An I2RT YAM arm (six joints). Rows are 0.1 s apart.
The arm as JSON. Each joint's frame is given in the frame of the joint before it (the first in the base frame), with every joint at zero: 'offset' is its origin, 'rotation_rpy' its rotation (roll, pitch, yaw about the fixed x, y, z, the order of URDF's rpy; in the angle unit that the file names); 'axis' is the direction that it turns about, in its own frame. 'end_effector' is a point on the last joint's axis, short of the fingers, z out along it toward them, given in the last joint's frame.
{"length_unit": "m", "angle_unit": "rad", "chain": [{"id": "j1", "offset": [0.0, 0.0, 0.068], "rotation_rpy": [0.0, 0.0, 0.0], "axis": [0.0, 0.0, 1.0]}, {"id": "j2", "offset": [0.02, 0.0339, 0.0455], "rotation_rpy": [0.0, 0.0, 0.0], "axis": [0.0, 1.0, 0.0]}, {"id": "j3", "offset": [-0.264, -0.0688, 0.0], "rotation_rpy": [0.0, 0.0, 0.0], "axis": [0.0, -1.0, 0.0]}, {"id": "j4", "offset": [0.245, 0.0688, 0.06], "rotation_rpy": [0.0, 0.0, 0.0], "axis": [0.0, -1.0, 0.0]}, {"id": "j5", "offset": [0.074, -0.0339, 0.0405], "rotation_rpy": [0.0, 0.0, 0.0], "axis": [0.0, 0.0, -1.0]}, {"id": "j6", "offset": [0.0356, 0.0, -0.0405], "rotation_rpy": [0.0, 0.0, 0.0], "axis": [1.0, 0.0, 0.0]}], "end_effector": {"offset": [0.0, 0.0, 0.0], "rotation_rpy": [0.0, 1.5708, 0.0]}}
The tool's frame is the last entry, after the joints.
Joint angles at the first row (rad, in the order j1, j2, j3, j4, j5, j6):
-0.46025, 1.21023, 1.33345, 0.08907, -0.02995, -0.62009
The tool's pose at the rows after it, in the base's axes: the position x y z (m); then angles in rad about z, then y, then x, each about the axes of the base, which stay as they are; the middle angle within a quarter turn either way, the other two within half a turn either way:
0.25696, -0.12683, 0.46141, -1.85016, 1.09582, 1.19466
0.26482, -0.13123, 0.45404, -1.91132, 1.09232, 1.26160
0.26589, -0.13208, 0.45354, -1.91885, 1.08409, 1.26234
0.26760, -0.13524, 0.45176, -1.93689, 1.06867, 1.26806
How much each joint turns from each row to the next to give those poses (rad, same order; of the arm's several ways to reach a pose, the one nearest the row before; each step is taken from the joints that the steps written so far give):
0.00003, 0.04769, -0.00001, 0.00422, 0.01606, 0.00533
-0.00002, 0.02593, -0.00038, -0.00193, 0.01256, -0.00189
0.00000, 0.00420, -0.00001, 0.00613, 0.00801, -0.00688
-0.00573, 0.00879, -0.00187, 0.01218, 0.00991, -0.01220

